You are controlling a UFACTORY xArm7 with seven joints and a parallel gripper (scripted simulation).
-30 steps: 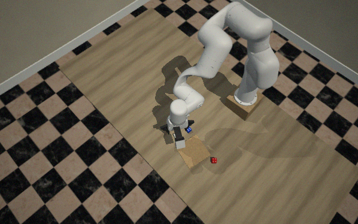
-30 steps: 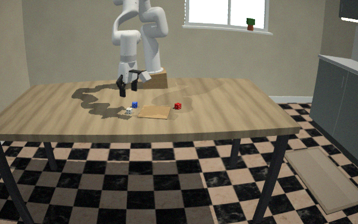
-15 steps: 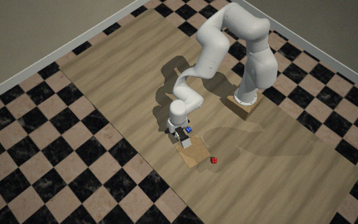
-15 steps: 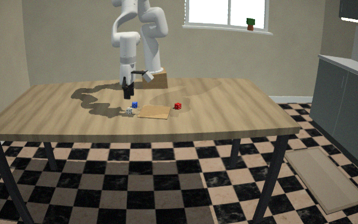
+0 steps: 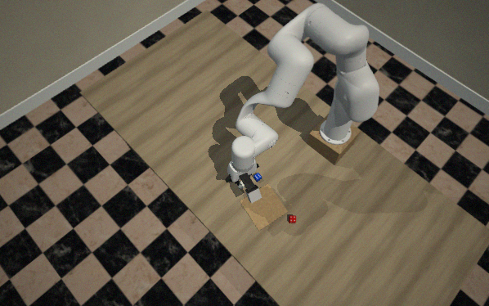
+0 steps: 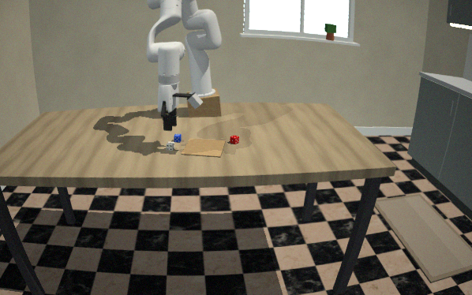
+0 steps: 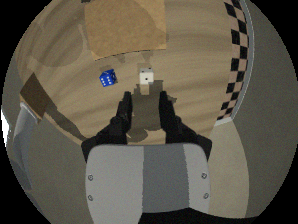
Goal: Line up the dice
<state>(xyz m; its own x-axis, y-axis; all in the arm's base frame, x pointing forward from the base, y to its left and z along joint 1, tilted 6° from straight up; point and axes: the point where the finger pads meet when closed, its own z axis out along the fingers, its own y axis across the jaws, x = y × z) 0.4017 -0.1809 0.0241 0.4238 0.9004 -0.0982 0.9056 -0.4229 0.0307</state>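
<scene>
Right now the white die is 9 cm below my hand. Round my hand: blue die: 9 cm below, 7 cm behind, 3 cm to the left; then red die: 24 cm to the left, 9 cm below, 1 cm behind; then tan mat: 12 cm to the left, 10 cm below, 1 cm ahead.
</scene>
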